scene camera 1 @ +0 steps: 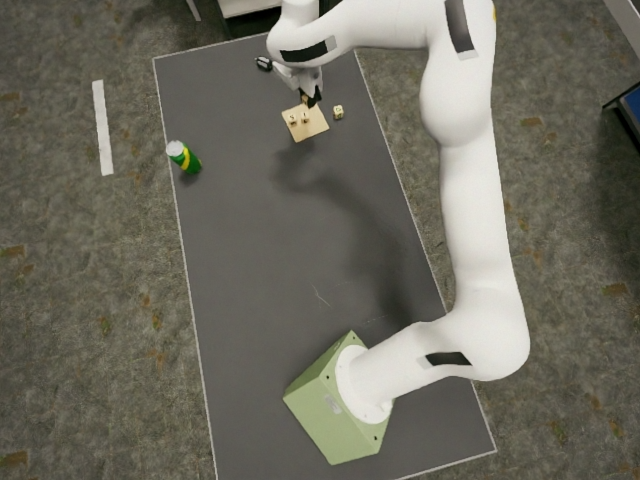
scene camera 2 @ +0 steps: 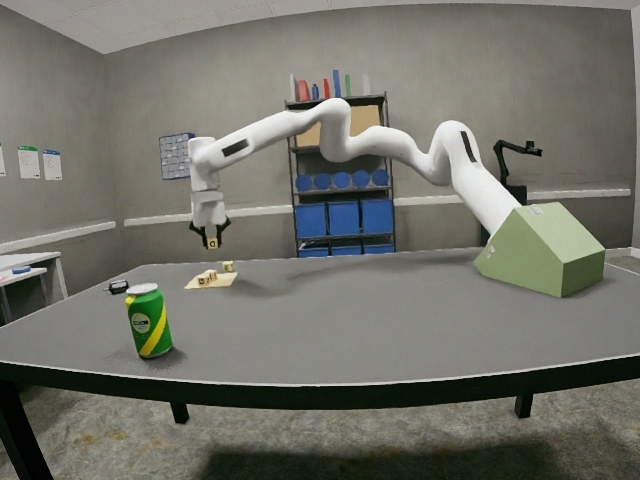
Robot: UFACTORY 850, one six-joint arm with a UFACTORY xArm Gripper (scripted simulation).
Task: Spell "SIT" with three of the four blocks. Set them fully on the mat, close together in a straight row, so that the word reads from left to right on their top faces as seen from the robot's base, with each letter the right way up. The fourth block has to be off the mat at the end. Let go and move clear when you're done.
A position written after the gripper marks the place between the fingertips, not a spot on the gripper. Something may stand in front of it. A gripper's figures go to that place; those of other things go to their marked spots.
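Gripper [scene camera 1: 308,103], 100 cm from the lens. Tan mat [scene camera 1: 317,124], 107 cm from the lens.
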